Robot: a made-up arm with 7 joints. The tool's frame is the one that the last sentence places. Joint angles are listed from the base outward.
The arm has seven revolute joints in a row. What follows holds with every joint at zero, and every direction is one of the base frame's. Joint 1 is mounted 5 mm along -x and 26 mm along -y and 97 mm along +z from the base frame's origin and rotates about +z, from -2.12 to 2.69 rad. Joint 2 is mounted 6 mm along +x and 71 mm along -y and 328 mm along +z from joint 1 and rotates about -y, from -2.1 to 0.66 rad. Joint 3 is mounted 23 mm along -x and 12 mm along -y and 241 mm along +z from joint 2 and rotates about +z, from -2.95 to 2.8 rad. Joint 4 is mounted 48 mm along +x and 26 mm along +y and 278 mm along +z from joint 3 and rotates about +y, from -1.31 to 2.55 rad. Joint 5 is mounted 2 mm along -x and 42 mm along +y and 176 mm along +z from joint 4 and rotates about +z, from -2.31 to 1.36 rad. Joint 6 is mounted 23 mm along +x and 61 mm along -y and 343 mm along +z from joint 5 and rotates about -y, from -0.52 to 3.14 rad. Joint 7 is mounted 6 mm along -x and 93 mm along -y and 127 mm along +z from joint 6 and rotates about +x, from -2.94 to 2.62 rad. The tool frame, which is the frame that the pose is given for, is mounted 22 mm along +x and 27 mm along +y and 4 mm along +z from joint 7; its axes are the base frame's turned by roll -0.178, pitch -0.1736 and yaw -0.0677 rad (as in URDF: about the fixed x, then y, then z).
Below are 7 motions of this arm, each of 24 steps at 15 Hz.
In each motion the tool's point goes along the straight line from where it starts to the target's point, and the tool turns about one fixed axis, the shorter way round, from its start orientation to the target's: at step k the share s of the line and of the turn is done. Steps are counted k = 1, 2, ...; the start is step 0. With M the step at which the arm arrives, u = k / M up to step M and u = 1 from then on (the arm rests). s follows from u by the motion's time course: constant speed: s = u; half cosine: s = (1 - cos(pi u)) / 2; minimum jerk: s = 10 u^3 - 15 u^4 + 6 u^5.
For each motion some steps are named. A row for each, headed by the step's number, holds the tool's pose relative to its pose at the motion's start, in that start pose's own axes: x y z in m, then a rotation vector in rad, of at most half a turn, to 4 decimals.
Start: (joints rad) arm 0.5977 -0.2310 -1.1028 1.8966 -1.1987 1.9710 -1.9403
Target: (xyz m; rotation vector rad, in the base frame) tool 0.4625 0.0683 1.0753 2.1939 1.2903 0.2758
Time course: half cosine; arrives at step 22
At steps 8, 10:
8: -0.0883 -0.0793 -0.0380 -0.2011 0.2282 -0.2525
10: -0.1296 -0.1163 -0.0557 -0.2951 0.3348 -0.3705

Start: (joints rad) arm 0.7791 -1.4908 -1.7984 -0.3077 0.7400 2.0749 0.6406
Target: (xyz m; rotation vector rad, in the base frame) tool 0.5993 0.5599 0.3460 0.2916 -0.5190 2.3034
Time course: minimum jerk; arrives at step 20
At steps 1, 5, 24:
1: -0.0002 0.0002 -0.0001 0.0008 -0.0004 0.0009
5: -0.0211 0.0173 -0.0122 0.0710 -0.0339 0.0763
24: -0.2043 0.1673 -0.1180 0.6860 -0.3279 0.7376

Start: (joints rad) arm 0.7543 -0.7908 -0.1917 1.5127 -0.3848 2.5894 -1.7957
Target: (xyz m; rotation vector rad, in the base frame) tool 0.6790 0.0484 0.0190 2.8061 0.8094 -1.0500
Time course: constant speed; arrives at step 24
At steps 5, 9, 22, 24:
5: -0.0737 0.0795 0.0692 -0.0706 -0.1023 0.1726
9: -0.1327 0.1431 0.1246 -0.1270 -0.1841 0.3106
22: -0.3244 0.3499 0.3046 -0.3106 -0.4500 0.7593
24: -0.3539 0.3817 0.3323 -0.3388 -0.4909 0.8283

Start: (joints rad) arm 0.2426 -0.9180 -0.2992 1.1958 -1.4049 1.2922 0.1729
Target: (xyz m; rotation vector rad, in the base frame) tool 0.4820 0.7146 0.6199 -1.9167 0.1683 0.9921
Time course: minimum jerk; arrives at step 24
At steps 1, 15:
1: -0.0004 0.0000 0.0003 -0.0003 -0.0004 0.0002
15: -0.4393 0.0506 0.3641 -0.3389 -0.4118 0.1683

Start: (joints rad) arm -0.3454 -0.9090 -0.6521 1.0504 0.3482 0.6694 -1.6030
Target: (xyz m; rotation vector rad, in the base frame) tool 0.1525 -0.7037 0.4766 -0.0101 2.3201 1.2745
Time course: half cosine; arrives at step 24
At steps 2, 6, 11, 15, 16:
2: -0.0013 0.0082 -0.0033 -0.0002 0.0071 0.0255
6: -0.0111 0.0704 -0.0282 -0.0020 0.0609 0.2193
11: -0.0330 0.2090 -0.0836 -0.0059 0.1809 0.6509
15: -0.0525 0.3324 -0.1330 -0.0093 0.2877 1.0351
16: -0.0569 0.3606 -0.1443 -0.0101 0.3121 1.1229

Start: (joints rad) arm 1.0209 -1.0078 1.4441 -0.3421 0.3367 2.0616 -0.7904
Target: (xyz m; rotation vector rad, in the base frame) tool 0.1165 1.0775 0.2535 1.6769 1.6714 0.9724
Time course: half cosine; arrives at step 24
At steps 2, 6, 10, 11, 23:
2: -0.0119 -0.0055 -0.0103 0.0167 0.0285 -0.0071
6: -0.1019 -0.0473 -0.0887 0.1433 0.2452 -0.0606
10: -0.2580 -0.1196 -0.2245 0.3626 0.6204 -0.1535
11: -0.3026 -0.1403 -0.2633 0.4254 0.7278 -0.1800
23: -0.6932 -0.3214 -0.6031 0.9743 1.6669 -0.4123

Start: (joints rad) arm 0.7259 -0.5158 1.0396 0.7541 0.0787 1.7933 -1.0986
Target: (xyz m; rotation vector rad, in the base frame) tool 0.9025 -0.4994 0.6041 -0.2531 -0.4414 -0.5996
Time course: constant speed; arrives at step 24
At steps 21, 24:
21: -0.8581 -0.7038 -0.1838 -0.6719 0.6487 -1.0936
24: -0.9807 -0.8043 -0.2101 -0.7679 0.7414 -1.2498

